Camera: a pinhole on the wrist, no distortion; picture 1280 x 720 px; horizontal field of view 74.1 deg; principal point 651.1 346.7 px. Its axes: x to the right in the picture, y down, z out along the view. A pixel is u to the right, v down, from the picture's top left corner.
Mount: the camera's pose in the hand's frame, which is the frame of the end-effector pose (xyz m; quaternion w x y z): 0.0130 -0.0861 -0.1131 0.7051 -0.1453 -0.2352 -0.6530
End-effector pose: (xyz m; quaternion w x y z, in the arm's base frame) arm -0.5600 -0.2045 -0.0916 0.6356 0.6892 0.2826 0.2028
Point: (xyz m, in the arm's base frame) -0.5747 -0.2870 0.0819
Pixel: 190 196
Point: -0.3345 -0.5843 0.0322
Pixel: 737 324
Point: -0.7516 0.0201 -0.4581
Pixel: behind the camera
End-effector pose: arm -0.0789 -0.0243 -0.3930 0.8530 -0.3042 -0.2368 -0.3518
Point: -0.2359 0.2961 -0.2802
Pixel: 889 104
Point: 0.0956 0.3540 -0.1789
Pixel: 586 556
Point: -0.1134 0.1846 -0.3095
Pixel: 739 278
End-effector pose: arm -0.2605 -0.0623 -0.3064 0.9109 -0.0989 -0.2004 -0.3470
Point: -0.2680 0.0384 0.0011
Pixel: 854 573
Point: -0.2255 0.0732 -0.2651
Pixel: 387 314
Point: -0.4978 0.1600 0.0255
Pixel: 997 194
